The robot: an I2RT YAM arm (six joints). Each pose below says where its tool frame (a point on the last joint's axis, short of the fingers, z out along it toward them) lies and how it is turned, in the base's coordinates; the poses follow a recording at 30 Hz.
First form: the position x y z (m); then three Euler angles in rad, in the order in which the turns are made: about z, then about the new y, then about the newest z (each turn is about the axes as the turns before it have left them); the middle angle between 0 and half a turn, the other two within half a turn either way.
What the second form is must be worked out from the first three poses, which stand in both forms.
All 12 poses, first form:
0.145 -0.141 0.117 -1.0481 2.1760 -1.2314
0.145 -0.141 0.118 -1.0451 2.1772 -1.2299
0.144 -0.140 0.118 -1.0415 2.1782 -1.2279
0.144 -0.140 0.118 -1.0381 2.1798 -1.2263
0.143 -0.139 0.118 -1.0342 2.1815 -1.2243
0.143 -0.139 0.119 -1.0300 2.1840 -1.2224
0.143 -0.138 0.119 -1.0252 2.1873 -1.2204
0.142 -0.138 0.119 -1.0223 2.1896 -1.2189
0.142 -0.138 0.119 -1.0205 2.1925 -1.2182
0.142 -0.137 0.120 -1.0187 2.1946 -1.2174
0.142 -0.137 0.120 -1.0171 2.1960 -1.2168
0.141 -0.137 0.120 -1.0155 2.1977 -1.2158
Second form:
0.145 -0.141 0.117 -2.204 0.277 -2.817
0.145 -0.141 0.118 -2.205 0.278 -2.815
0.144 -0.140 0.118 -2.207 0.280 -2.813
0.144 -0.140 0.118 -2.208 0.281 -2.811
0.143 -0.139 0.118 -2.211 0.282 -2.809
0.143 -0.139 0.119 -2.213 0.283 -2.807
0.143 -0.138 0.119 -2.217 0.284 -2.804
0.142 -0.138 0.119 -2.220 0.285 -2.803
0.142 -0.138 0.119 -2.223 0.285 -2.802
0.142 -0.137 0.120 -2.225 0.285 -2.802
0.142 -0.137 0.120 -2.227 0.285 -2.801
0.141 -0.137 0.120 -2.229 0.285 -2.800

